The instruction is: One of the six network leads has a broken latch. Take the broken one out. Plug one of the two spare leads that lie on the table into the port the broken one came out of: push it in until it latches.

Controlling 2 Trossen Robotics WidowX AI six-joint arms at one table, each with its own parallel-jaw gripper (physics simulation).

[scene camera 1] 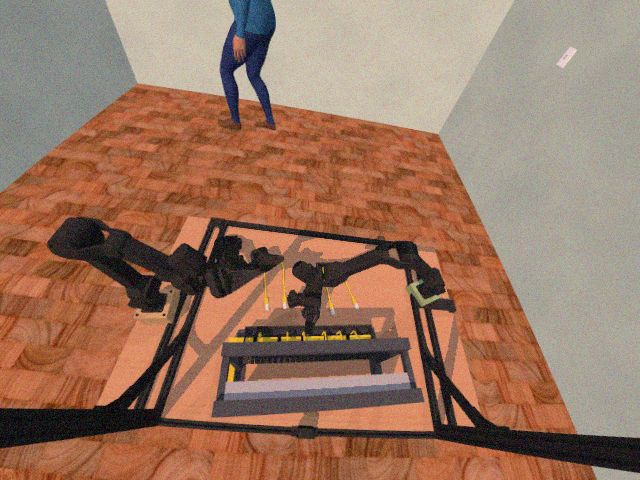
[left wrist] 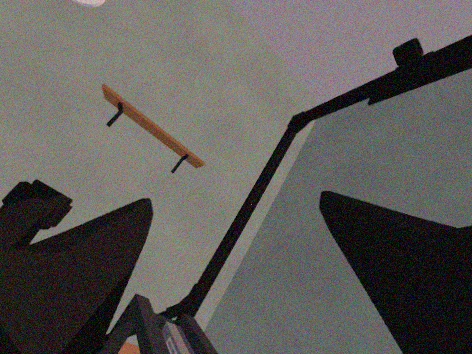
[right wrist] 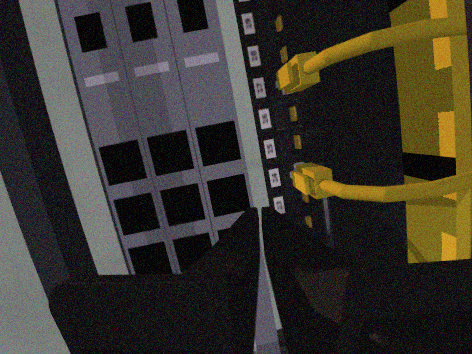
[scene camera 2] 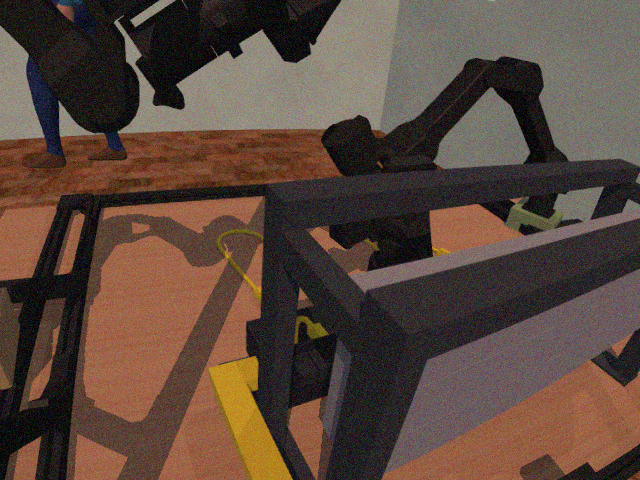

Labels:
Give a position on a rack top bar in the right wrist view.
45,209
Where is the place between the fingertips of my left gripper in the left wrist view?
237,203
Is my left gripper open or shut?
Open.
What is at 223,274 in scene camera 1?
My left gripper.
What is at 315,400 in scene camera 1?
A rack top bar.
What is my right gripper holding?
Nothing.

